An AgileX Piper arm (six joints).
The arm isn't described. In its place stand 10 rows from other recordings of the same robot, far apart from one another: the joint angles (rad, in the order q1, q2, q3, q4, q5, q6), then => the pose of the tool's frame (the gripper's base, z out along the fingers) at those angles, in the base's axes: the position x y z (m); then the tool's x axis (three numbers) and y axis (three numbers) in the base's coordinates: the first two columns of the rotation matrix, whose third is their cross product.
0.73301, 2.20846, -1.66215, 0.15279, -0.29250, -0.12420 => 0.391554, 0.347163, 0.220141, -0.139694, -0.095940, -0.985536, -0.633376, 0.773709, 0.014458
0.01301, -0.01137, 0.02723, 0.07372, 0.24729, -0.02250 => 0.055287, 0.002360, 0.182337, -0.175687, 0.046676, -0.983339, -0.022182, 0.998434, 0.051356
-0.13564, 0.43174, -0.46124, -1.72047, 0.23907, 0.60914 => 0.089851, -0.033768, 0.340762, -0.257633, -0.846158, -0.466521, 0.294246, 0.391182, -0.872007
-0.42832, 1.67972, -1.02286, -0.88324, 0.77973, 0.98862 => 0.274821, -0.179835, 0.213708, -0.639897, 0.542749, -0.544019, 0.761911, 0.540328, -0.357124
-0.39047, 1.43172, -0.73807, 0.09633, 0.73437, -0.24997 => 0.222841, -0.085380, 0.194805, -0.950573, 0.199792, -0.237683, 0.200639, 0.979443, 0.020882
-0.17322, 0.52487, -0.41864, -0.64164, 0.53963, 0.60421 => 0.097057, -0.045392, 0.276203, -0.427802, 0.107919, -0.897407, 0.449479, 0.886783, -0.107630
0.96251, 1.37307, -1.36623, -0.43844, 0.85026, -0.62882 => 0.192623, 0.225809, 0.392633, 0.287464, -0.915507, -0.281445, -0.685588, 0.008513, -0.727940
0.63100, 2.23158, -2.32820, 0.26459, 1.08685, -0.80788 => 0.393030, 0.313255, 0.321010, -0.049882, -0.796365, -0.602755, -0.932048, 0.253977, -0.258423
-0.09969, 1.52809, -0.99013, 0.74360, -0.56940, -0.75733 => 0.341499, -0.067534, 0.316458, -0.055066, -0.086290, -0.994747, 0.452567, 0.885889, -0.101899
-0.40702, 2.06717, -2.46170, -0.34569, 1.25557, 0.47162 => 0.395378, -0.202368, 0.429525, -0.381009, 0.527820, -0.759103, 0.774248, 0.630898, 0.050066
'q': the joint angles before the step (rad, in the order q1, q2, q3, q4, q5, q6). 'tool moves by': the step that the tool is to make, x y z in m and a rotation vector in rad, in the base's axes. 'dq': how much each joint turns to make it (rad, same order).
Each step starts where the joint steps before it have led.
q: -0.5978, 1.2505, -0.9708, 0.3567, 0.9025, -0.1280
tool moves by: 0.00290, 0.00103, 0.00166, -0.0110, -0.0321, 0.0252
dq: 0.0036, 0.0000, 0.0000, 0.0315, -0.0221, -0.0427
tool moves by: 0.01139, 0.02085, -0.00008, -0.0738, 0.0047, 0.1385
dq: 0.1130, 0.0000, 0.0000, -0.0493, -0.0270, -0.0310
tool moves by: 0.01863, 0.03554, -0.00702, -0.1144, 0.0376, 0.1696
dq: 0.2040, 0.0262, 0.0000, -0.1539, -0.0474, 0.0641
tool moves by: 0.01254, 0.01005, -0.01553, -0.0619, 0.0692, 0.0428
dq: 0.0791, 0.0590, 0.0000, -0.1164, -0.0130, 0.0734
